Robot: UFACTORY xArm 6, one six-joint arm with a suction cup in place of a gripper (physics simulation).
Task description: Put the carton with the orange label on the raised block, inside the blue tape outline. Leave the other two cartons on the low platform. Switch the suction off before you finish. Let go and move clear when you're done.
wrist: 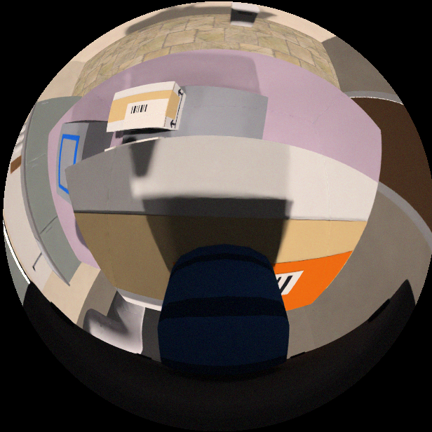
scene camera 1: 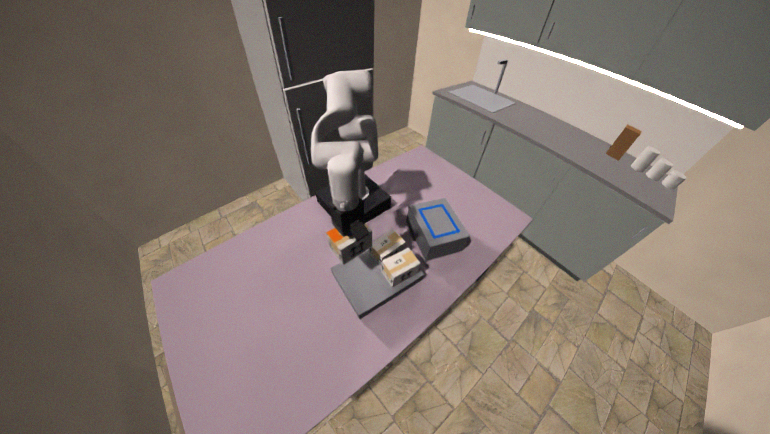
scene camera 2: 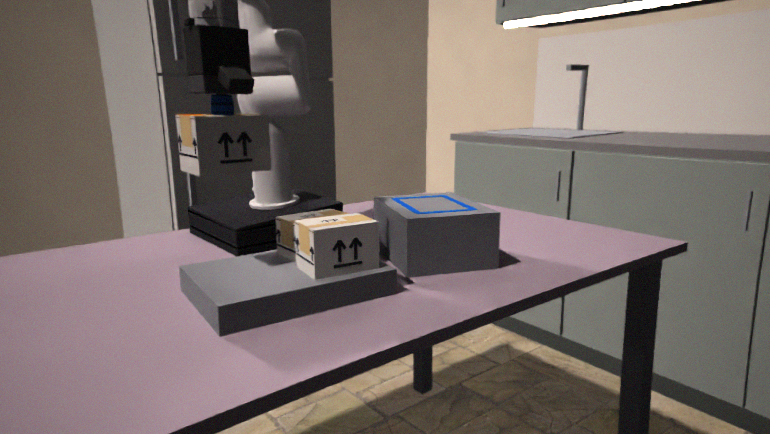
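Seen in the pictures: hand at its tool point: [scene camera 1: 349, 233] [scene camera 2: 223, 122]; arm's base at its link origin: [scene camera 2: 274, 203].
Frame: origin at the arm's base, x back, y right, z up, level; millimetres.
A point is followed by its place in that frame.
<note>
The carton with the orange label [scene camera 1: 350, 249] {x -379, y 301, z 210 mm} [scene camera 2: 231, 145] {x -379, y 281, z 191 mm} [wrist: 320, 190] hangs level in the air, well above the low platform [scene camera 1: 361, 291] {x -428, y 306, z -34 mm} [scene camera 2: 242, 285] {x -437, y 304, z -34 mm} [wrist: 225, 110] and towards the arm's base. My suction cup [scene camera 2: 222, 112] [wrist: 223, 280] is on its top face, beside the orange label, and holds it. The cup is hidden in scene camera 1. A bright white carton [scene camera 1: 400, 267] {x -479, y 151, z 54 mm} [scene camera 2: 347, 248] {x -505, y 139, z 13 mm} [wrist: 145, 107] and a shaded carton [scene camera 1: 389, 245] {x -370, y 109, z 41 mm} [scene camera 2: 285, 234] {x -347, y 170, z 13 mm} stand close together on the platform. The raised block [scene camera 1: 442, 248] {x -513, y -83, z -4 mm} [scene camera 2: 447, 242] {x -520, y -98, z -16 mm} bears the blue tape outline [scene camera 1: 447, 235] {x -495, y -124, z 40 mm} [scene camera 2: 444, 210] {x -474, y -136, z 37 mm} [wrist: 60, 162], with no carton inside it.
The black arm base [scene camera 1: 380, 202] {x -129, y -50, z 2 mm} [scene camera 2: 215, 229] {x -13, y 166, z -40 mm} stands behind the platform. The block stands right of the two cartons, across a narrow gap. The pink table's edge [scene camera 2: 539, 296] {x -705, y -145, z -88 mm} runs along the front. A counter with a sink [scene camera 1: 479, 98] [scene camera 2: 555, 132] is at the back right.
</note>
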